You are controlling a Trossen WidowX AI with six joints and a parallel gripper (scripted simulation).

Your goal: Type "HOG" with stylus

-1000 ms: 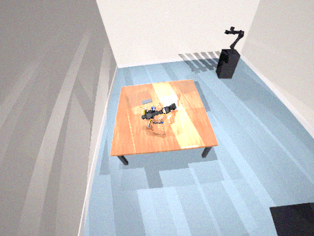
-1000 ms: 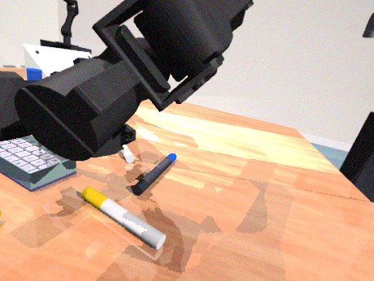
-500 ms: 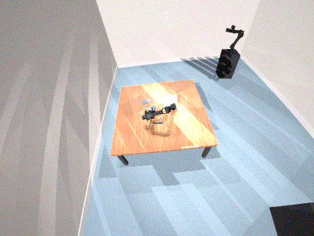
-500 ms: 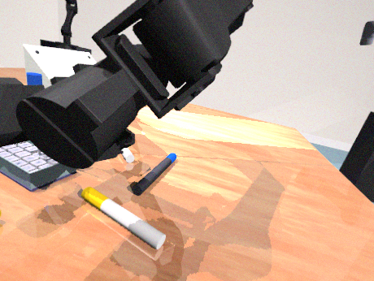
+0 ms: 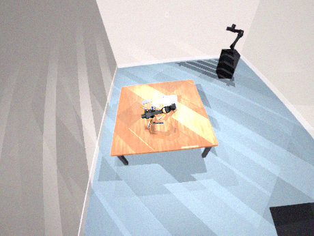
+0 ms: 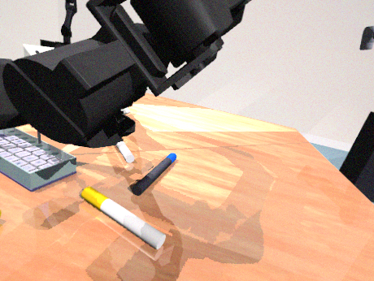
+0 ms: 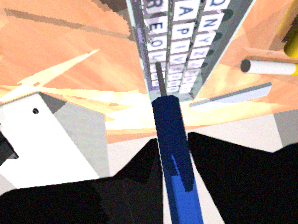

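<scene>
The yellow marker lies 120 mm ahead of my gripper tip, 10 mm to the left of it and 80 mm below it. From my gripper tip the other things lie so: blue stylus 10 mm below.
</scene>
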